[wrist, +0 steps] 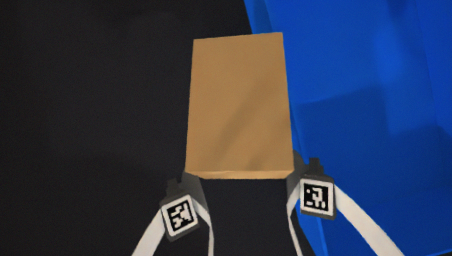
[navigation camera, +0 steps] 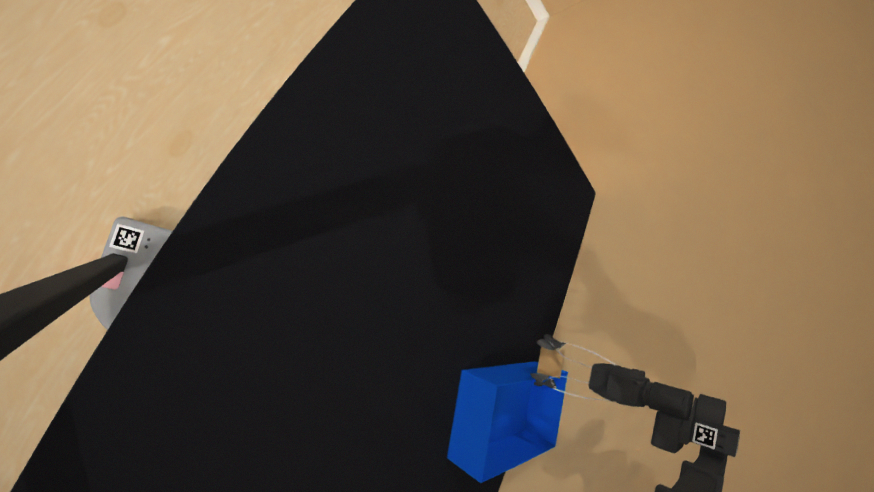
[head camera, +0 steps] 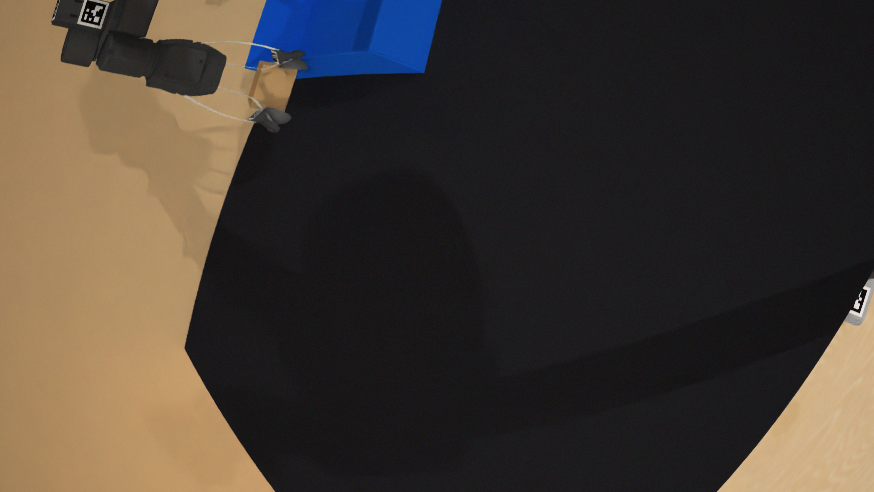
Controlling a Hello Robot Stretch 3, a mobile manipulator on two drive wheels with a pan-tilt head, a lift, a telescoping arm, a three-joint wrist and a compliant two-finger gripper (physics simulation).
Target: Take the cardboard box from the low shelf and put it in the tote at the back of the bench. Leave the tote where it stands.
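Frame: origin at the robot's base, x ahead, y left, z up, level; millimetres.
Seen in the pictures: gripper, between the fingertips: [navigation camera: 534,357] [head camera: 296,93].
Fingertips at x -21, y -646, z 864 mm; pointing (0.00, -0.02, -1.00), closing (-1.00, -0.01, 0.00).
Pixels of each thing's middle, then the offset from my fingertips to it. Level surfaces: height alone.
- tan cardboard box, middle of its body: [head camera: 271,85] [navigation camera: 551,362] dx -6, dy -49, dz +15 mm
- blue tote, middle of its body: [head camera: 339,8] [navigation camera: 512,412] dx -147, dy -45, dz -51 mm
- black bench top, height of its surface: dz -102 mm
The tan cardboard box [head camera: 273,85] [navigation camera: 549,361] [wrist: 239,107] is held between the two fingertips of my gripper [head camera: 276,90] [navigation camera: 546,361] [wrist: 242,172]. In the wrist view one fingertip presses on each side of its near end. The blue tote [head camera: 397,36] [navigation camera: 474,421] [wrist: 345,75] stands on the black bench top. In the head and navigation views the box overlaps the tote's corner at the bench's edge. In the wrist view the tote lies below the box's right side and dark bench below its left. How high the box hangs above the rim is hard to tell.
The black bench top [head camera: 581,213] [navigation camera: 305,317] [wrist: 100,100] stretches out beside the tote. The arm's wrist [head camera: 128,55] [navigation camera: 666,400] reaches in from beyond the bench's edge. The grey robot base [navigation camera: 137,256] shows past the opposite edge, with the dark mast beside it.
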